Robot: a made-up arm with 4 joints.
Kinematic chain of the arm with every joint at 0, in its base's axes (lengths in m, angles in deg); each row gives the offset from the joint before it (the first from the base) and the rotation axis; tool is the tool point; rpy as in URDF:
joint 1: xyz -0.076 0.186 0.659 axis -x
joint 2: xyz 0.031 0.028 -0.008 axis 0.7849 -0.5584 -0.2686
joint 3: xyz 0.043 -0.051 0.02 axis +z
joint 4: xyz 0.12 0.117 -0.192 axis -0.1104 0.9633 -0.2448
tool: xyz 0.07 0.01 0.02 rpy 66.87 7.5 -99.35
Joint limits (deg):
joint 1: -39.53..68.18
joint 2: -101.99..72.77
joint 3: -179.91..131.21
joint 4: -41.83..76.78
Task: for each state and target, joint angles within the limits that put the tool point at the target. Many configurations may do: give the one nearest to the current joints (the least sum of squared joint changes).
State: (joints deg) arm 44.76 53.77 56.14 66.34
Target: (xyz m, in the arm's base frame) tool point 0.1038 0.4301 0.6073
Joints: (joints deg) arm 18.45 67.87 66.87 59.54
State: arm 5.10 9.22 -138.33 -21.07
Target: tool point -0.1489 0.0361 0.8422
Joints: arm 56.64 -29.03 -168.05 -5.75
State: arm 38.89 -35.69 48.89 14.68
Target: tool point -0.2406 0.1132 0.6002
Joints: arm 42.30 -67.66 92.51 -5.12
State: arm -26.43 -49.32 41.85 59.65
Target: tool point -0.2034 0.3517 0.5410
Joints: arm -39.53 -34.80 91.21 30.94
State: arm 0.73 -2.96 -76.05 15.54
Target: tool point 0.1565 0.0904 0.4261
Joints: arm -25.78 1.60 -79.75 5.41
